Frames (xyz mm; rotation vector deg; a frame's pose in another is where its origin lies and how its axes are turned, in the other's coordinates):
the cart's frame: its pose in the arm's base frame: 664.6 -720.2 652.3 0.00 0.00 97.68
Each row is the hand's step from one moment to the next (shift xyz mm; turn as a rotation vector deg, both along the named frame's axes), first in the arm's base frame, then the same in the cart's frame.
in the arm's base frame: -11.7 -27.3 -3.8 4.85 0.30 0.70
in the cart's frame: -25.5 15.2 -3.8 -0.35 -4.85 0.70
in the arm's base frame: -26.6 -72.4 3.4 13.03 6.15 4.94
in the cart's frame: -68.2 36.0 3.4 4.35 -13.74 4.94
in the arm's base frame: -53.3 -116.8 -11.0 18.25 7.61 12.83
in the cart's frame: -108.6 68.4 -11.0 5.10 -19.10 12.83
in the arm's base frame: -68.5 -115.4 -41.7 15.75 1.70 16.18
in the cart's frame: -105.2 83.3 -41.7 -0.42 -15.84 16.18
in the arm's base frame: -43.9 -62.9 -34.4 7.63 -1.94 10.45
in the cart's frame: -56.5 51.9 -34.4 -2.94 -7.30 10.45
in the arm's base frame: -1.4 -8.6 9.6 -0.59 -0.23 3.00
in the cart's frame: -8.3 2.5 9.6 -0.15 0.62 3.00
